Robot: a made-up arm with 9 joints. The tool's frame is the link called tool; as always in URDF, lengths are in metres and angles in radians. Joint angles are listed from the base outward.
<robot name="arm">
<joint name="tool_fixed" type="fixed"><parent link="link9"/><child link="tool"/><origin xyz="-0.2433 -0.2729 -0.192" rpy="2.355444 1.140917 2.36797"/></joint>
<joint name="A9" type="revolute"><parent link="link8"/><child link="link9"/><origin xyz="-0.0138 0.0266 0" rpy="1.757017 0.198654 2.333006"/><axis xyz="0 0 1"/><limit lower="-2.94" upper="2.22"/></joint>
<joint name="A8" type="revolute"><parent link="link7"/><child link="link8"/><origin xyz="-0.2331 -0.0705 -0.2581" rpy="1.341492 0 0"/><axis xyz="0 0 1"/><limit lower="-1.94" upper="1.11"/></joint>
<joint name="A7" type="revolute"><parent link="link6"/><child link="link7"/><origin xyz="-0.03 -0.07 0.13" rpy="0.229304 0.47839 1.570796"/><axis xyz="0 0 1"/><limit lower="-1.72" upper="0.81"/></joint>
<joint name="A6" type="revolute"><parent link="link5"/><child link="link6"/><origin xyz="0.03 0.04 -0.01" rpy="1.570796 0 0"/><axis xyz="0 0 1"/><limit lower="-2.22" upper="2.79"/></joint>
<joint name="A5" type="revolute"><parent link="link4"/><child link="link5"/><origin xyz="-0.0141 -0.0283 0.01" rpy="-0.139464 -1.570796 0"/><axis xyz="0 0 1"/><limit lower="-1.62" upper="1.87"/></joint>
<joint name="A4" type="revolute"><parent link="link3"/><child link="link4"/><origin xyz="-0.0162 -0.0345 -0.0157" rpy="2.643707 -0.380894 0.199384"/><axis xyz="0 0 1"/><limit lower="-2.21" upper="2.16"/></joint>
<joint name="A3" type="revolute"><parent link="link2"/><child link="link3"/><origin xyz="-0.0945 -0.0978 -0.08" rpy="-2.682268 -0.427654 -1.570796"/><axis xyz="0 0 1"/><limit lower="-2.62" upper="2.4"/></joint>
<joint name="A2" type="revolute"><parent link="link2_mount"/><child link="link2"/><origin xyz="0.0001 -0.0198 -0.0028" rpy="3.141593 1.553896 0"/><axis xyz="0 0 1"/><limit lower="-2.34" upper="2.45"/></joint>
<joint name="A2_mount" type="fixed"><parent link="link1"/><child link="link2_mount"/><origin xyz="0 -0.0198 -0.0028"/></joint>
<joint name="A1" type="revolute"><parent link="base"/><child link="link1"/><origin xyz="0.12 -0.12 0.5" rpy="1.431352 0.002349 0.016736"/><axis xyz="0 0 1"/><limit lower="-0.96" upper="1.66"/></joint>
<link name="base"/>
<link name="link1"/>
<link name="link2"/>
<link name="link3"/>
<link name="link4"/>
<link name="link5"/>
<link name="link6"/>
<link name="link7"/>
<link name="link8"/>
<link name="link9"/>
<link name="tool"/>
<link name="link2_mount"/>
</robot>
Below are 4 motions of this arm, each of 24 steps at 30 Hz.
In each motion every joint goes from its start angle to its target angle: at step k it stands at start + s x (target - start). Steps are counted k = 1, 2, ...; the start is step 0. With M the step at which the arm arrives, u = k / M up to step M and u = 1 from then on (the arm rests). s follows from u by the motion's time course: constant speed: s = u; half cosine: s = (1 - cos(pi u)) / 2; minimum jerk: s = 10 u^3 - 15 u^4 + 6 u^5.
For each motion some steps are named. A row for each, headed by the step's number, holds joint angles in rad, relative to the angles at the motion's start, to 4 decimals.
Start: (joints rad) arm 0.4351 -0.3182 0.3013 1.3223 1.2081 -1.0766 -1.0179 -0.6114 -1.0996
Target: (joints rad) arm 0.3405 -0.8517 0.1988 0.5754 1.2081 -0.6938 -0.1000 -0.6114 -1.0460
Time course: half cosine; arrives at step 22
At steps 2, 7, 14, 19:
2: -0.0019 -0.0108 -0.0021 -0.0151 0.0000 0.0078 0.0186 0.0000 0.0011
7: -0.0217 -0.1225 -0.0235 -0.1715 0.0000 0.0879 0.2108 0.0000 0.0123
14: -0.0669 -0.3776 -0.0725 -0.5286 0.0000 0.2709 0.6496 0.0000 0.0379
19: -0.0903 -0.5094 -0.0979 -0.7132 0.0000 0.3655 0.8764 0.0000 0.0512

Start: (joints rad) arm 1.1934 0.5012 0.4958 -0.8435 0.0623 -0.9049 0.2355 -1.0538 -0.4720
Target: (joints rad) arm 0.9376 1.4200 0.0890 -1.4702 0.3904 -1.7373 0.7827 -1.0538 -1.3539
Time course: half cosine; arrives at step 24
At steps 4, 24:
4: -0.0171 0.0615 -0.0273 -0.0420 0.0220 -0.0558 0.0367 0.0000 -0.0591
24: -0.2558 0.9188 -0.4068 -0.6267 0.3281 -0.8324 0.5472 0.0000 -0.8819

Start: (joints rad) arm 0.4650 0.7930 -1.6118 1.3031 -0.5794 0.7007 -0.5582 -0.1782 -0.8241
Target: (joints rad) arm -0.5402 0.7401 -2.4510 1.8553 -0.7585 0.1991 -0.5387 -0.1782 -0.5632
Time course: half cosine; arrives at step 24
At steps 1, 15, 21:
1: -0.0043 -0.0002 -0.0036 0.0024 -0.0008 -0.0021 0.0001 0.0000 0.0011
15: -0.6949 -0.0366 -0.5802 0.3818 -0.1238 -0.3468 0.0135 0.0000 0.1804
21: -0.9669 -0.0509 -0.8073 0.5312 -0.1723 -0.4825 0.0188 0.0000 0.2510

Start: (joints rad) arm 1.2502 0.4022 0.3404 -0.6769 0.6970 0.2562 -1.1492 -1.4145 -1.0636
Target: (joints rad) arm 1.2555 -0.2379 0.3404 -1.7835 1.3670 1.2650 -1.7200 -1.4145 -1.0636
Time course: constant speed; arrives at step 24
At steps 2, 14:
2: 0.0004 -0.0533 0.0000 -0.0922 0.0558 0.0841 -0.0476 0.0000 0.0000
14: 0.0031 -0.3734 0.0000 -0.6455 0.3908 0.5885 -0.3330 0.0000 0.0000

